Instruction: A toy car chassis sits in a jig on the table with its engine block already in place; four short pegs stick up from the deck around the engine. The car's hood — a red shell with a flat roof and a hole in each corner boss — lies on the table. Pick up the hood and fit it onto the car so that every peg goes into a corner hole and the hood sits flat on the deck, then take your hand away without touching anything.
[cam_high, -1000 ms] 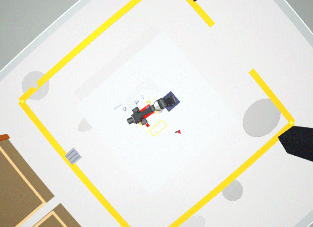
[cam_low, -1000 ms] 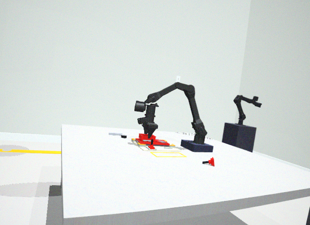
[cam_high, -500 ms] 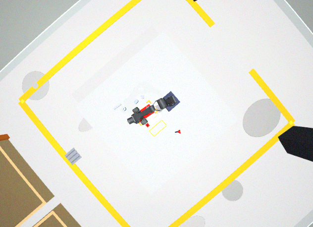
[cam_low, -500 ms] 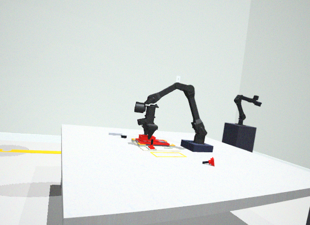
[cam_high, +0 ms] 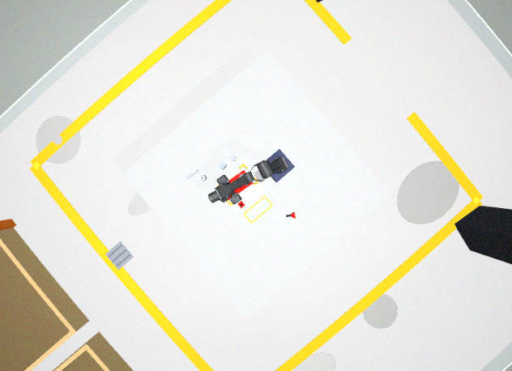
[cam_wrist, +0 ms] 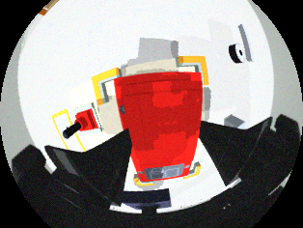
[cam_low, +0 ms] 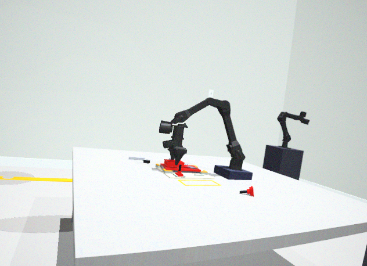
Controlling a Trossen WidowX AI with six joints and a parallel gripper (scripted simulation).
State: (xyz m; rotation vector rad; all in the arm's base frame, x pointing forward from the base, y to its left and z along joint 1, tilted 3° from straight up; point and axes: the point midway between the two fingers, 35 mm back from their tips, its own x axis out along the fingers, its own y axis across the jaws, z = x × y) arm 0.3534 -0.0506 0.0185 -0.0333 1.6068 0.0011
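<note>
Now: the red hood 1 cm above my gripper tip.
</note>
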